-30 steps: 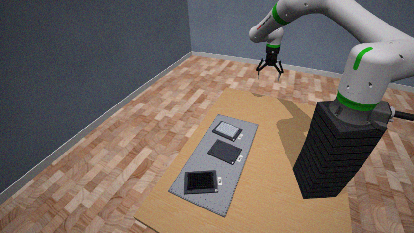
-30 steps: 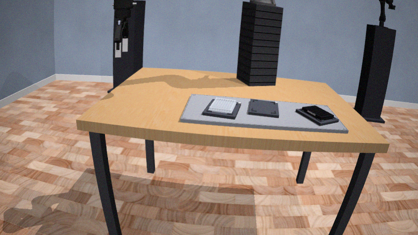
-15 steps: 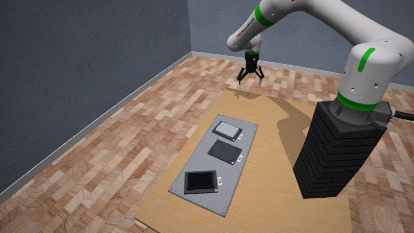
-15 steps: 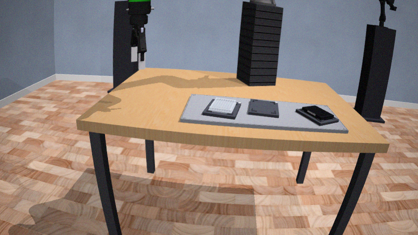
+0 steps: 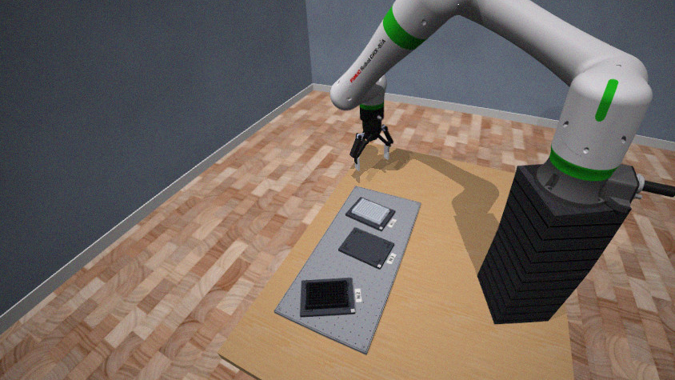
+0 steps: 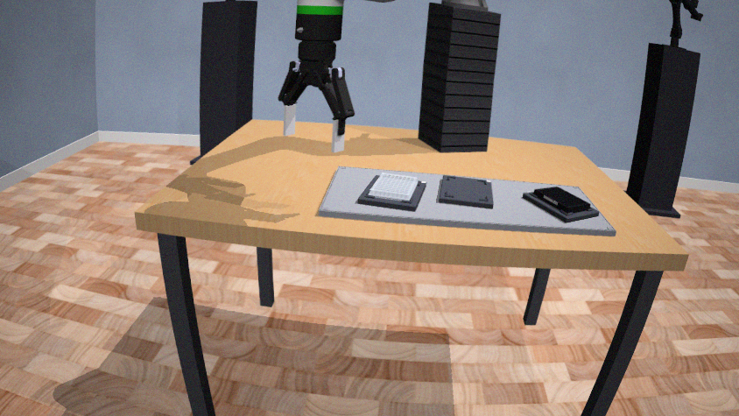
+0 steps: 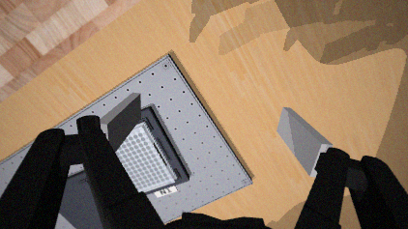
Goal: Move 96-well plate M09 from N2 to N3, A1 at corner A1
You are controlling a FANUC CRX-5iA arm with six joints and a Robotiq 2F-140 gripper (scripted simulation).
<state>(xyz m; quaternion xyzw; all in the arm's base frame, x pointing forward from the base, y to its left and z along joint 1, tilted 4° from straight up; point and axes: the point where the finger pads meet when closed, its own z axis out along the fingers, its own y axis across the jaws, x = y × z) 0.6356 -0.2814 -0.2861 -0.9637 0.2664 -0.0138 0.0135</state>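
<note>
My hand is 120 mm past the black 96-well plate M09, 560 mm to the right of it and 110 mm above it. Round my hand: landing nest N3: 140 mm behind, 330 mm to the left, 120 mm below; white plate M06: 80 mm behind, 170 mm to the left, 110 mm below; N3 label: 240 mm behind, 330 mm to the left, 130 mm below.
</note>
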